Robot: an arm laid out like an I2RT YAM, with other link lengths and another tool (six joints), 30 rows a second.
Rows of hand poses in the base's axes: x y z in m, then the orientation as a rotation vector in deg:
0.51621 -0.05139 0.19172 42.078 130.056 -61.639
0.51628 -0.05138 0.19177 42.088 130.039 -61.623
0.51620 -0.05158 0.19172 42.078 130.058 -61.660
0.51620 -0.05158 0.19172 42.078 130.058 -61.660
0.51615 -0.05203 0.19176 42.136 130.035 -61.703
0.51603 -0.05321 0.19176 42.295 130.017 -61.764
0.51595 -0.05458 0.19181 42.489 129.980 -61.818
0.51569 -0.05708 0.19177 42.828 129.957 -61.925
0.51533 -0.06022 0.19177 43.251 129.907 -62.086
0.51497 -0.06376 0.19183 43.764 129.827 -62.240
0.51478 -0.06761 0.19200 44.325 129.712 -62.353
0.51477 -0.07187 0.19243 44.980 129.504 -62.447
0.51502 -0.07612 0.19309 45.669 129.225 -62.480
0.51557 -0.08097 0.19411 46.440 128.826 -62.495
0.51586 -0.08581 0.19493 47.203 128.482 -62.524
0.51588 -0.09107 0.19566 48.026 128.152 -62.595
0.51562 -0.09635 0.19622 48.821 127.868 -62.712
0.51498 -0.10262 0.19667 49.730 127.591 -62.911
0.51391 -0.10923 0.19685 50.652 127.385 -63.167
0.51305 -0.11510 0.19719 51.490 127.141 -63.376
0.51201 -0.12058 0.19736 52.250 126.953 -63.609
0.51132 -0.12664 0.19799 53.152 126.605 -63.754
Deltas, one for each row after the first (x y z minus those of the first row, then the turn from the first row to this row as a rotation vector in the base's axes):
0.00007 0.00001 0.00005 0.003 -0.022 0.000
-0.00001 -0.00019 0.00000 -0.010 0.012 -0.007
-0.00001 -0.00019 0.00000 -0.010 0.012 -0.007
-0.00006 -0.00064 0.00004 -0.029 0.009 -0.060
-0.00018 -0.00182 0.00004 -0.029 0.009 -0.192
-0.00026 -0.00319 0.00009 -0.026 -0.012 -0.345
-0.00052 -0.00569 0.00005 -0.007 -0.010 -0.619
-0.00088 -0.00883 0.00005 -0.007 -0.010 -0.968
-0.00124 -0.01237 0.00011 0.005 -0.044 -1.377
-0.00143 -0.01622 0.00028 0.034 -0.128 -1.804
-0.00144 -0.02048 0.00071 0.053 -0.303 -2.285
-0.00119 -0.02473 0.00137 0.078 -0.564 -2.766
-0.00064 -0.02958 0.00239 0.077 -0.933 -3.292
-0.00035 -0.03442 0.00321 0.094 -1.247 -3.823
-0.00033 -0.03968 0.00394 0.112 -1.531 -4.413
-0.00059 -0.04496 0.00450 0.123 -1.750 -5.003
-0.00123 -0.05123 0.00495 0.126 -1.925 -5.702
-0.00230 -0.05784 0.00513 0.139 -2.012 -6.435
-0.00316 -0.06371 0.00547 0.136 -2.143 -7.091
-0.00420 -0.06919 0.00564 0.129 -2.211 -7.702
-0.00489 -0.07525 0.00627 0.129 -2.451 -8.380

